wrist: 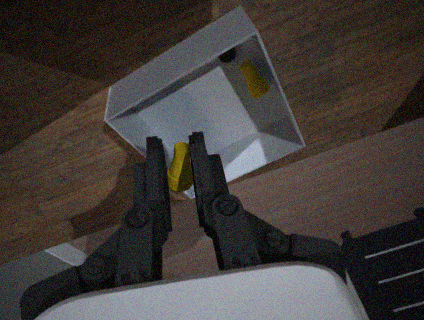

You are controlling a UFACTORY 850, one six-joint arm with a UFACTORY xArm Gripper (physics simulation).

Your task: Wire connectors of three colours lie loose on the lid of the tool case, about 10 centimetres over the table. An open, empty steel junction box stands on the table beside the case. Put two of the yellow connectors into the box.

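Observation:
The steel junction box (170,62) stands with its open top toward the camera, in the upper middle of the wrist view. One yellow connector (254,80) lies inside it, near the right wall. My gripper (177,153) is shut on another yellow connector (180,167), which sits between the two black fingers. The fingertips and the held connector overlap the near left part of the box in this view; how high they are over it is hard to tell. The near left part of the box floor is partly hidden behind the fingers.
A dark round hole or spot (228,55) shows at the box's far inner wall. A black slatted object (387,260) stands at the lower right. A grey, light-edged surface (30,280) shows at the lower left. The wooden table (350,55) surrounds the box.

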